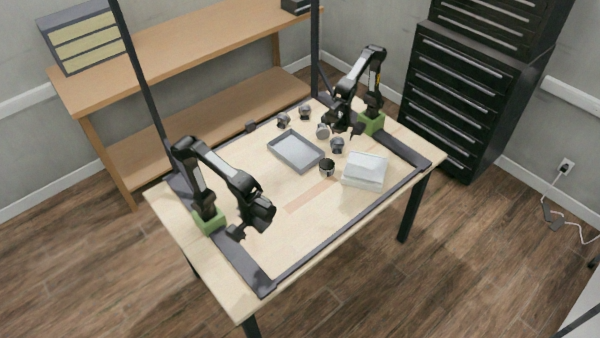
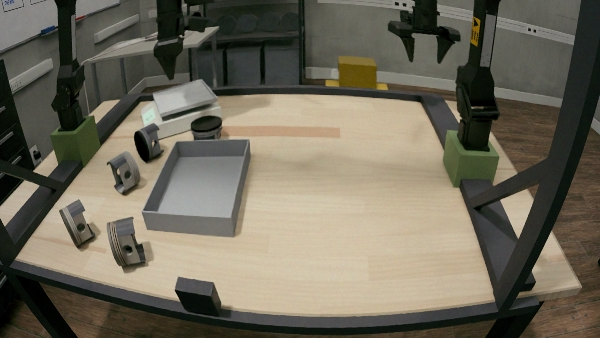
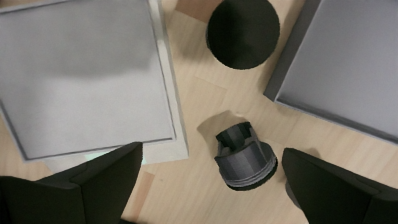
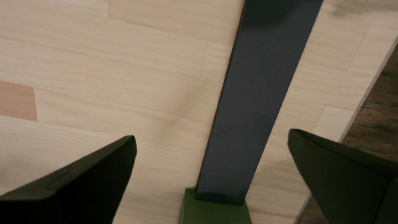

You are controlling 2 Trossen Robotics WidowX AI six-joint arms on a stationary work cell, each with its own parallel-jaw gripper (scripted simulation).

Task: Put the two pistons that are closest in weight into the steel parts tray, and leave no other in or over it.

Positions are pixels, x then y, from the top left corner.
Labels:
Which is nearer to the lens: the steel parts tray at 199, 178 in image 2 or the white scale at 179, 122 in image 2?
The steel parts tray.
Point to a white scale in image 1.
At 345, 180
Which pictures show my right gripper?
Image 1, image 2 and image 4 only.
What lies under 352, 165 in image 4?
My right gripper.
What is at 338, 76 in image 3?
A steel parts tray.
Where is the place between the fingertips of my left gripper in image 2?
172, 74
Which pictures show the white scale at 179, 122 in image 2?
Image 1, image 2 and image 3 only.

